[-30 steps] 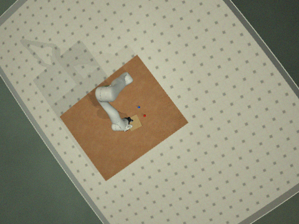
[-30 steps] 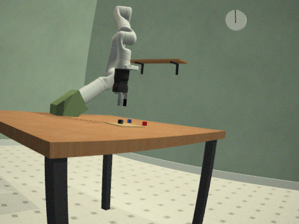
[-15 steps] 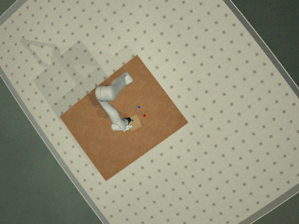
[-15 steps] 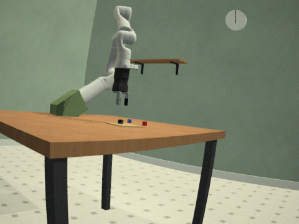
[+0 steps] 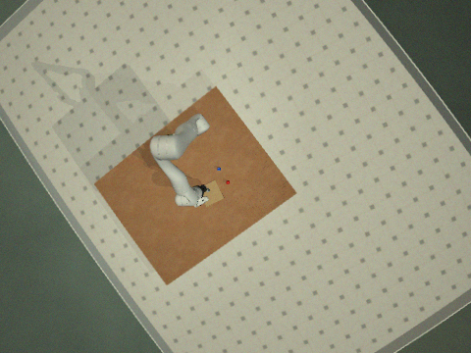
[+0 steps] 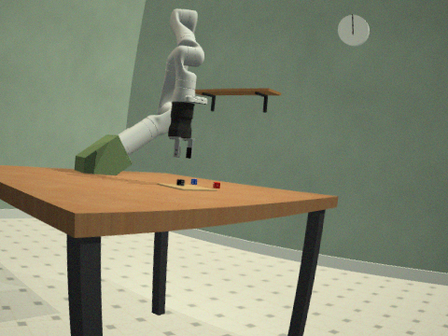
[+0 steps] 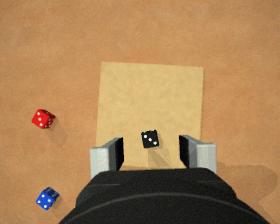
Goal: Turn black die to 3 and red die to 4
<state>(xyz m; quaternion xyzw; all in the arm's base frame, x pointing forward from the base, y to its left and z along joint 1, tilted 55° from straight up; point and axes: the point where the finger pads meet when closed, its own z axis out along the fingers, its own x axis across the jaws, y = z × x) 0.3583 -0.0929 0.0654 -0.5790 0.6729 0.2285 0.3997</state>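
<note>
Right now my hand is 140 mm to the right of the red die, 100 mm above it and 30 mm short of it. The rest, counted from my hand: tan mat (110 mm below, 30 mm ahead); blue die (150 mm to the left, 100 mm below, 80 mm behind); black die (100 mm below).
</note>
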